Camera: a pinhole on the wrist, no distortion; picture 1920 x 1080 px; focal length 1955.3 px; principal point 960.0 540.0 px. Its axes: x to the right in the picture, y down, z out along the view. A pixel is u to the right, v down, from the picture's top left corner.
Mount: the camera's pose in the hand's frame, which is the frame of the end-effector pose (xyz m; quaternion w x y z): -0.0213 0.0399 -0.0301 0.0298 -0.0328 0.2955 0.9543
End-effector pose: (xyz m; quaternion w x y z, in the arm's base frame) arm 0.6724 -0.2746 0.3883 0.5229 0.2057 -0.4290 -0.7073
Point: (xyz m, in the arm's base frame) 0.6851 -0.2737 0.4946
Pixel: 201.0 480.7
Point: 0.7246 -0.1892 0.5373
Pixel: 1586.8 247.2
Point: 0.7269 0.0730 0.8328
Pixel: 1855.0 373.5
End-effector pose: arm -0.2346 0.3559 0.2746 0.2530 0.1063 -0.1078 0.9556
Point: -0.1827 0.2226 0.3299
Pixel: outside the picture
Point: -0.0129 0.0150 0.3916
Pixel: outside the picture
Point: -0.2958 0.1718 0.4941
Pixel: 537.9 936.6
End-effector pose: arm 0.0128 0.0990 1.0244 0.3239 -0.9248 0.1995 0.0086
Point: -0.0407 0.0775 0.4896
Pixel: 665.0 469.2
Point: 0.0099 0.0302 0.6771
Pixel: 337.4 317.0
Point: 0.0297 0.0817 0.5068
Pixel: 409.3 567.1
